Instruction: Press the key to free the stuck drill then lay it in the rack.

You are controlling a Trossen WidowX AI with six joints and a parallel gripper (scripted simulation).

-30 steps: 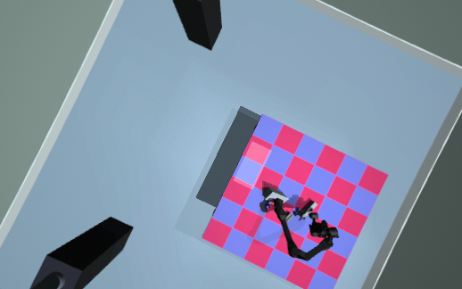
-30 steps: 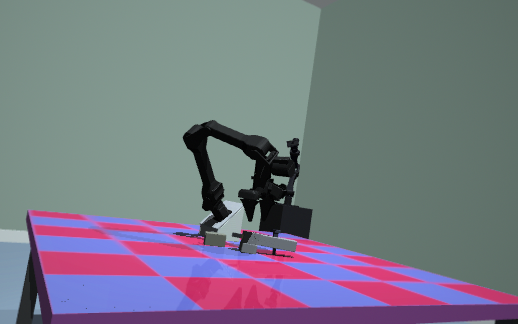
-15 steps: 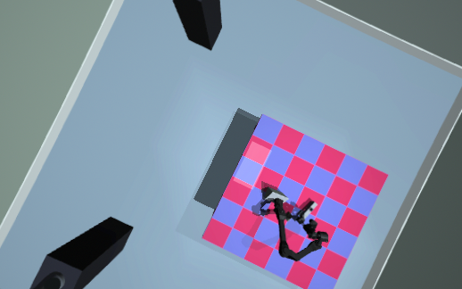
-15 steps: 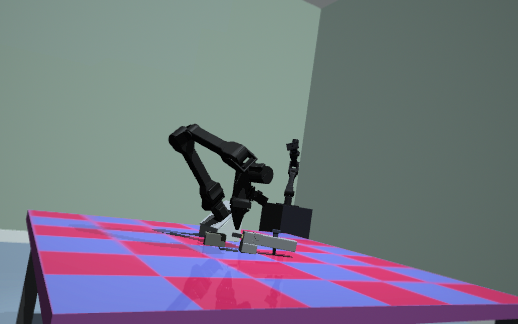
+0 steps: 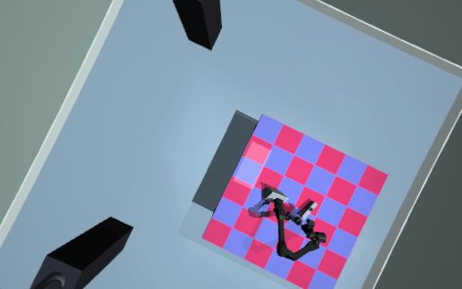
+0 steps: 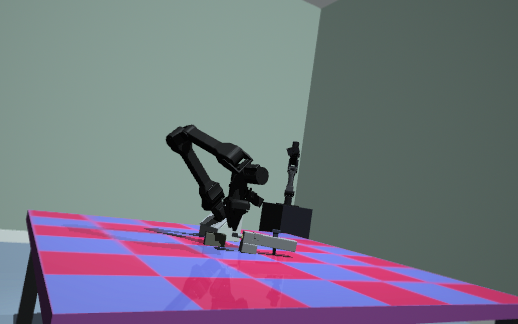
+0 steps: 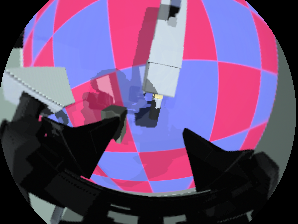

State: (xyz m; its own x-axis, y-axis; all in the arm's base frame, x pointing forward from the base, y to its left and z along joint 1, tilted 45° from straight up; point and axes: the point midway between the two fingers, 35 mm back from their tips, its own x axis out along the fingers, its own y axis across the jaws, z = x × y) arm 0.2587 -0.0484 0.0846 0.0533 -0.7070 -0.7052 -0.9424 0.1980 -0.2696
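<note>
Now: the drill 6 cm to the left of my gripper tip, 2 cm below it and 2 cm ahead of it. From my gripper tip the other things lie so: grey rack (8 cm behind, 5 cm below, 1 cm to the right); dark key pin (14 cm to the left, 5 cm ahead, 2 cm below); grey housing block (12 cm to the left, 4 cm ahead, 3 cm below).
</note>
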